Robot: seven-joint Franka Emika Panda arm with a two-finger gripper.
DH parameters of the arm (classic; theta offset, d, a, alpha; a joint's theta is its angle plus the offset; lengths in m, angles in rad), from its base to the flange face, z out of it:
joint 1: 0 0.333 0 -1.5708
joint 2: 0 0 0 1.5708
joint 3: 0 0.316 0.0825 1.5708
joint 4: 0 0 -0.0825 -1.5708
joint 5: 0 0.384 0 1.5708
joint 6: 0 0 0.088 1.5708
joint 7: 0 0.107 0 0
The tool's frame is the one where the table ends.
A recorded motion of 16 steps. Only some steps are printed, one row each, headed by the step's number.
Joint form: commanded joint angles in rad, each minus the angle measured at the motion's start. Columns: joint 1, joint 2, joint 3, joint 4, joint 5, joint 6, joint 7.
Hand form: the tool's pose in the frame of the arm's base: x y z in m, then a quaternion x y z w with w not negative. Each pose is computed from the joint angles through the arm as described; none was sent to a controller.
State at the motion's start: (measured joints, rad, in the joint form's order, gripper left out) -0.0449 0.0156 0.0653 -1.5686 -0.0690 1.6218 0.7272
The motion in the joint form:
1: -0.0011 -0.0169 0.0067 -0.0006 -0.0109 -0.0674 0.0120
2: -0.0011 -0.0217 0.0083 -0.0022 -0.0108 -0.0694 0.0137
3: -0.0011 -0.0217 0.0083 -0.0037 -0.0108 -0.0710 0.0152
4: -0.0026 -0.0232 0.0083 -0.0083 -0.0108 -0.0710 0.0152
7: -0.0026 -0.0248 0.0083 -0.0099 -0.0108 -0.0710 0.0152
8: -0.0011 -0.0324 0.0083 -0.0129 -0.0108 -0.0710 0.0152
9: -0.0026 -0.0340 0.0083 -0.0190 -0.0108 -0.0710 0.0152
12: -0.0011 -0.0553 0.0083 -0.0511 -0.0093 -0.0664 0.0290
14: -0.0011 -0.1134 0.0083 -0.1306 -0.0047 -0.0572 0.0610
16: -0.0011 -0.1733 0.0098 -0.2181 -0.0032 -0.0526 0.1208
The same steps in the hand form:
1: 0.5524 0.0057 0.6249 0.93618 -0.34916 0.00867 0.03961
2: 0.5508 0.0067 0.6266 0.93613 -0.34931 0.00933 0.03949
3: 0.5506 0.0067 0.6258 0.93586 -0.35001 0.00792 0.04006
4: 0.5500 0.0059 0.6244 0.93560 -0.35065 0.00648 0.04070
7: 0.5495 0.0059 0.6245 0.93560 -0.35065 0.00650 0.04076
8: 0.5472 0.0068 0.6273 0.93583 -0.35004 0.00875 0.04015
9: 0.5466 0.0060 0.6253 0.93558 -0.35065 0.00666 0.04106
12: 0.5400 0.0072 0.6222 0.93347 -0.35613 0.00410 0.04223
14: 0.5216 0.0083 0.6163 0.92771 -0.37063 -0.00097 0.04445
16: 0.5015 0.0096 0.6061 0.91627 -0.39722 -0.00946 0.05076

